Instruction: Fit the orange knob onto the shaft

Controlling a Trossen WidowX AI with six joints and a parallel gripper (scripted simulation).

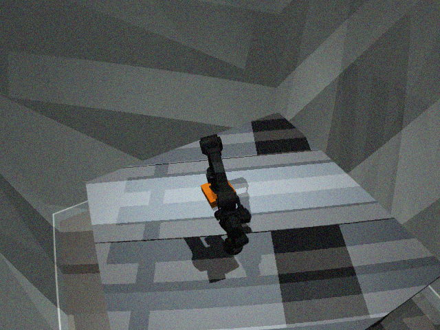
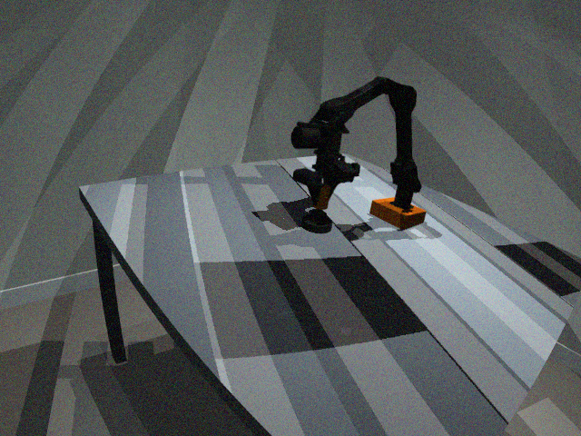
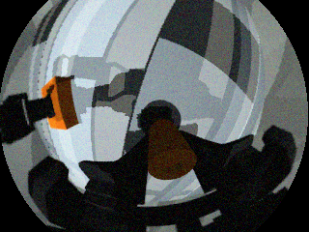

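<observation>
My gripper tip is 20 mm below the orange knob. The rest, counted from my gripper tip: dark round pedestal 40 mm below.
</observation>
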